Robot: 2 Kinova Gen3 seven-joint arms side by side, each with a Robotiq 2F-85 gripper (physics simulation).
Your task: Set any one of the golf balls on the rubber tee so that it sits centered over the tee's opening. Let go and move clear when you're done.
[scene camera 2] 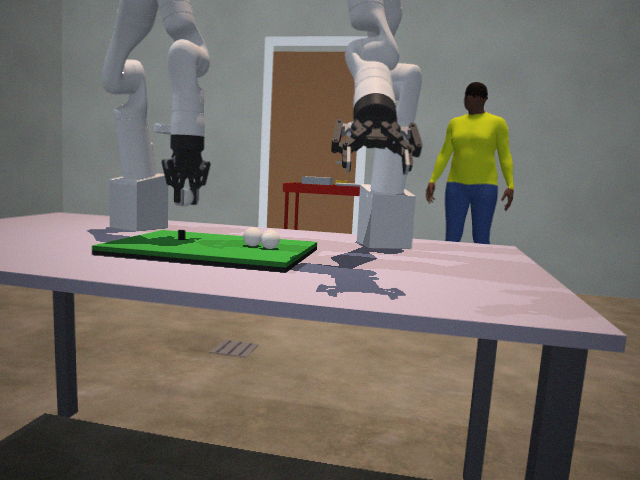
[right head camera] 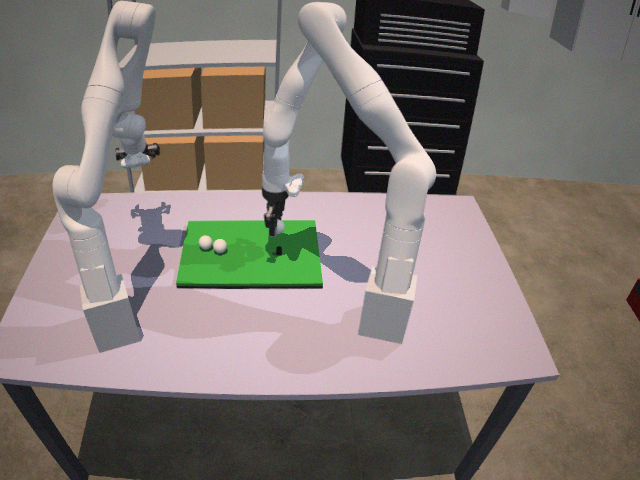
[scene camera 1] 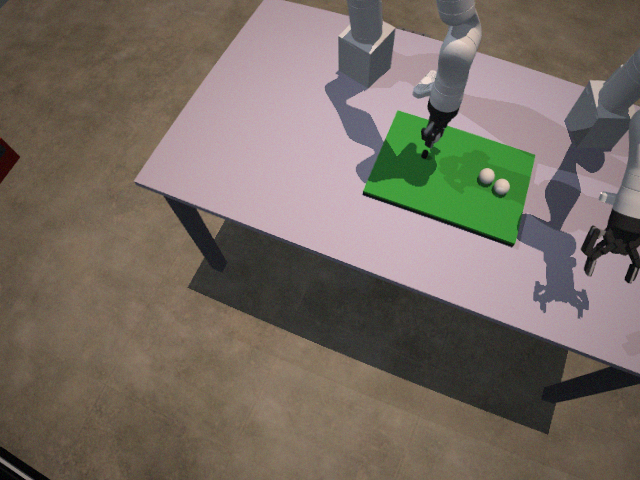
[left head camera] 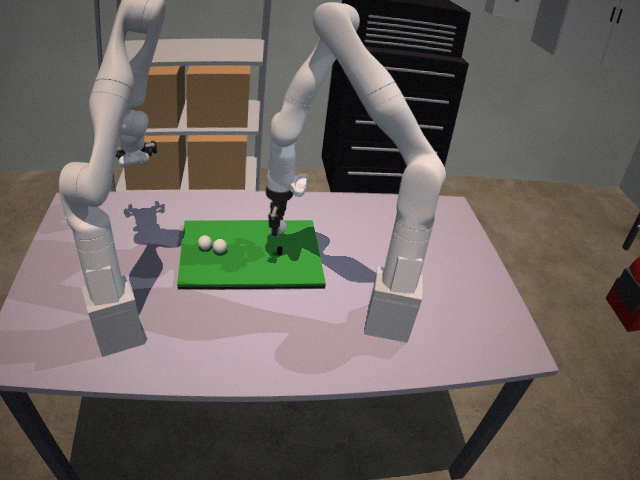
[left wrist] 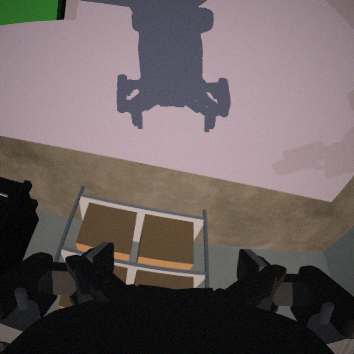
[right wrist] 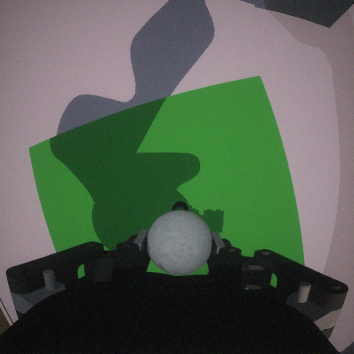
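Where they show: left gripper, fingertip midpoint: (scene camera 2: 377, 169) (scene camera 1: 607, 278) (left wrist: 175, 261); right gripper, fingertip midpoint: (scene camera 2: 186, 205) (right head camera: 275, 231) (scene camera 1: 433, 140) (left head camera: 276, 231) (right wrist: 179, 243); left arm's base, link origin: (scene camera 2: 387, 190) (right head camera: 102, 291) (scene camera 1: 613, 99) (left head camera: 107, 293); right arm's base, link origin: (scene camera 2: 139, 176) (right head camera: 392, 282) (scene camera 1: 366, 31) (left head camera: 399, 282).
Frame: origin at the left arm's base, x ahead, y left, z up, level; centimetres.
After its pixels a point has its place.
My right gripper (scene camera 2: 186, 197) @(x 22.0, y -49.0, z -5.0 cm) (right wrist: 179, 243) @(x 22.0, y -49.0, z -5.0 cm) is shut on a white golf ball (left head camera: 281, 227) @(x 19.8, y -49.6, z -2.1 cm) (right head camera: 279, 227) @(x 19.8, y -49.8, z -2.1 cm) (right wrist: 179, 250) @(x 21.5, y -49.7, z -1.1 cm) and holds it in the air above the green mat (left head camera: 248, 276) @(x 13.5, y -38.9, z -13.2 cm) (scene camera 2: 217, 258) @(x 41.0, y -37.5, z -13.6 cm). The short black rubber tee (left head camera: 279, 250) @(x 20.8, y -49.8, z -11.3 cm) (right head camera: 279, 250) @(x 20.8, y -50.1, z -11.3 cm) (scene camera 1: 424, 153) @(x 22.1, y -50.3, z -11.0 cm) (scene camera 2: 181, 234) @(x 22.3, y -50.0, z -11.9 cm) stands upright on the mat, below the held ball. In the right wrist view the ball hides most of the tee (right wrist: 180, 206) @(x 21.2, y -50.6, z -11.0 cm). Two more golf balls (left head camera: 205, 242) @(x 26.8, y -28.6, z -9.8 cm) (left head camera: 220, 246) @(x 24.3, y -32.7, z -9.9 cm) lie side by side on the mat. My left gripper (scene camera 1: 611, 272) @(x 57.3, y -9.1, z 5.1 cm) (scene camera 2: 376, 164) @(x 57.3, y -9.1, z 5.1 cm) is open and empty, high beyond the mat.
The mat lies on a pale pink table (left head camera: 232, 335) @(x -5.5, y -30.3, z -15.2 cm) (scene camera 2: 413, 289) @(x 52.5, y -1.0, z -15.2 cm). The two arm bases (left head camera: 116, 322) @(x -5.7, y -1.4, z -4.6 cm) (left head camera: 393, 315) @(x -15.7, y -69.3, z -6.1 cm) stand on the table at either side. A shelf rack with brown boxes (left head camera: 217, 98) and a black drawer cabinet (left head camera: 439, 85) stand beyond the table.
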